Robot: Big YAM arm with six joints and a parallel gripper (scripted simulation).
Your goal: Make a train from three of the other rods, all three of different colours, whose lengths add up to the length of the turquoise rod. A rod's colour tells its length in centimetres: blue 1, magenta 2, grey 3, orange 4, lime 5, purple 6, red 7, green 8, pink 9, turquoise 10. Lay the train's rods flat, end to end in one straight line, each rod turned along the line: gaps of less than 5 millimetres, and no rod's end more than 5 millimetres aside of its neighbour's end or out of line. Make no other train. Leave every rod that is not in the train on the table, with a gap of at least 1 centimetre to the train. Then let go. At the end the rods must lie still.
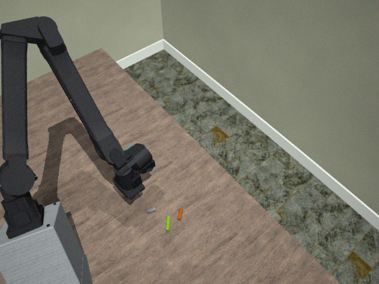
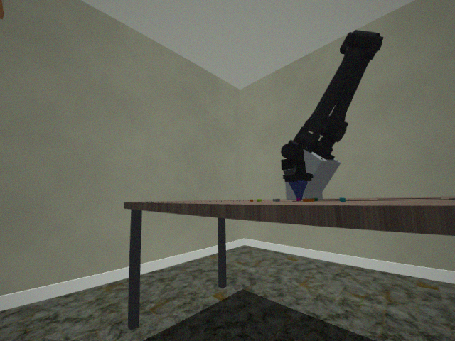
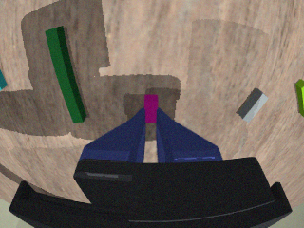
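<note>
The magenta rod lies 1 cm ahead of my hand and 1 cm below it. Also, from my hand: lime rod 7 cm ahead, 16 cm to the right, 1 cm below; grey rod 4 cm ahead, 9 cm to the right, 1 cm below; green rod 2 cm ahead, 7 cm to the left, 1 cm below.
</note>
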